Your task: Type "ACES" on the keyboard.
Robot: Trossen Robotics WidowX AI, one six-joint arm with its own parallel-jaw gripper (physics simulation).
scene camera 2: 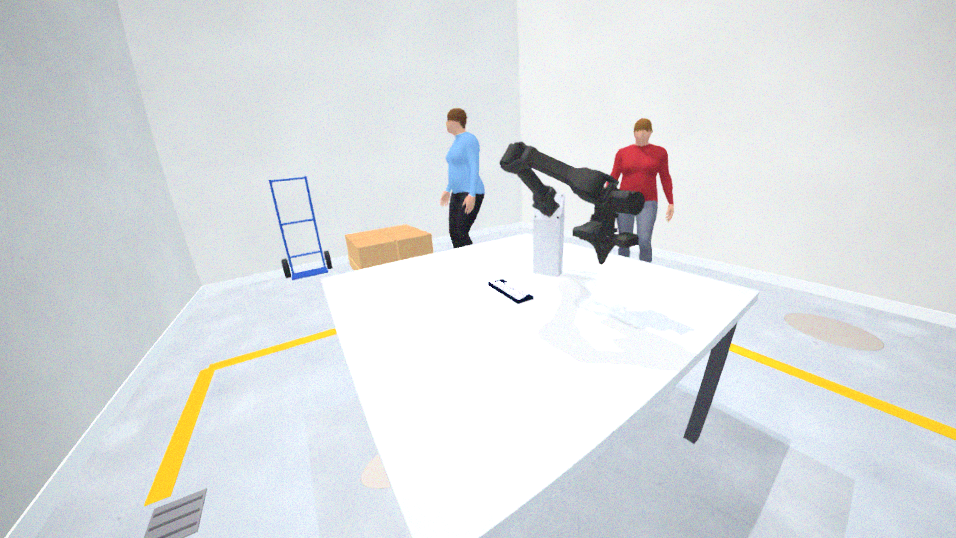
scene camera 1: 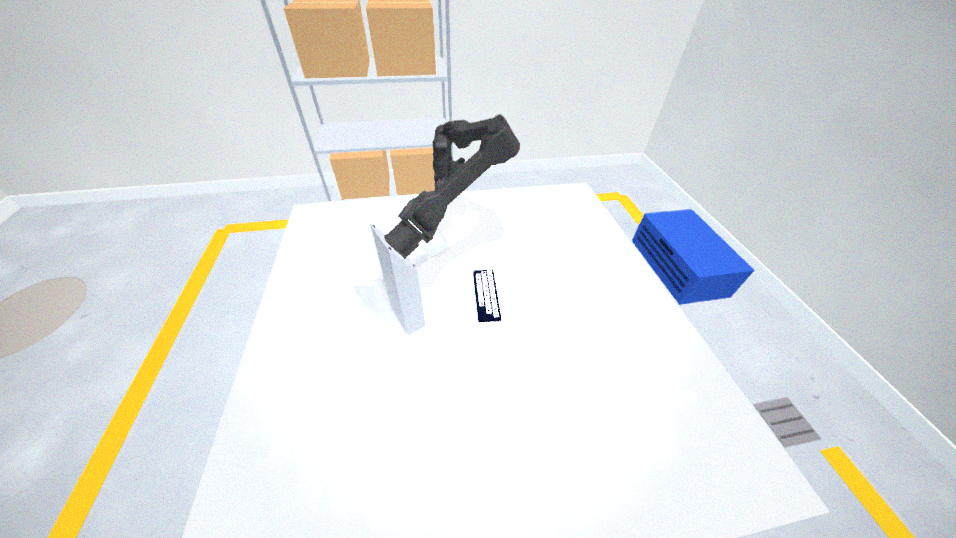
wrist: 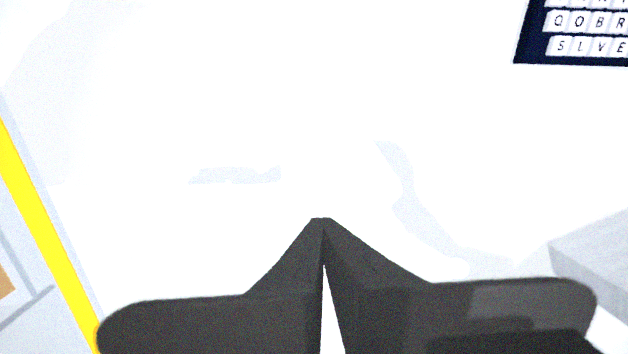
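Pixels of known places: gripper, between the fingertips: (scene camera 2: pixel 601 264) (wrist: pixel 320 226); arm's base, origin of its link: (scene camera 2: pixel 549 207) (scene camera 1: pixel 394 246).
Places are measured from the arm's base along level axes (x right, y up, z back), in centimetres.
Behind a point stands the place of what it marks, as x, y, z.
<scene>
The small dark keyboard (scene camera 1: pixel 487 294) {-13.3, -26.6, -21.4} (scene camera 2: pixel 511 291) {-18.0, -26.6, -21.0} (wrist: pixel 580 34) {-19.0, -27.2, -18.2} with pale keys lies flat on the white table (scene camera 1: pixel 467 414) {23.7, -28.3, -24.9} (scene camera 2: pixel 434 374) {-55.8, -28.3, -49.3}. In the wrist view part of it shows at the top right corner: the S key (wrist: pixel 561 46) {-20.5, -26.7, -16.5}, L, V and the E key (wrist: pixel 621 48) {-14.9, -26.6, -18.4} are in the lowest row, with Q, O, B, R above. No A or C key shows there. My gripper (scene camera 2: pixel 602 259) {-39.4, -11.5, 0.8} (wrist: pixel 320 226) {-39.4, -11.5, 0.8} is shut and empty, tips down, above the table and off to the side of the keyboard. In scene camera 1 the arm partly hides it.
A white upright mount (scene camera 1: pixel 401 294) {5.9, -10.3, -2.8} (scene camera 2: pixel 548 244) {-2.7, -14.7, -1.1} carries the arm and stands beside the keyboard. Beyond the table are a shelf rack (scene camera 1: pixel 371 80) with cardboard boxes, a blue box (scene camera 1: pixel 701 247), a blue hand truck (scene camera 2: pixel 297 221) and two people (scene camera 2: pixel 463 163) (scene camera 2: pixel 643 173).
</scene>
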